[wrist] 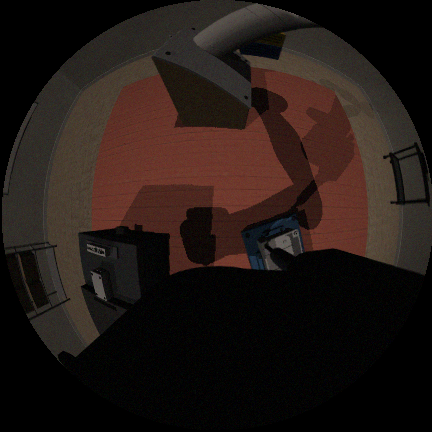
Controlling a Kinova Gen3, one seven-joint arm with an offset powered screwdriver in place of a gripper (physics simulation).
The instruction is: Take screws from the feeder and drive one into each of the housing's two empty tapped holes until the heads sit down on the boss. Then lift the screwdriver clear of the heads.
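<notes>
The light grey housing (289, 242) sits in a blue fixture (252, 243) at the lower right of the wrist view. My screwdriver (270, 247) shows as a dark, narrow nose over the left part of the housing; its tip appears at or close above the housing's top. Whether it touches, and whether a screw is on the bit, I cannot tell. The tapped holes are too small and dark to make out. The dark screw feeder (122, 265) stands at the lower left, apart from the tool, with a small light plate on its front. The tool's black body hides the bottom of the view.
A grey angled pedestal (212, 75) with a pale arm link (240, 27) stands at the top. A blue and yellow object (265, 49) lies behind it. Arm shadows cross the red surface (240, 165). A shelf unit (59, 272) is at far left, a dark frame (398, 177) at far right.
</notes>
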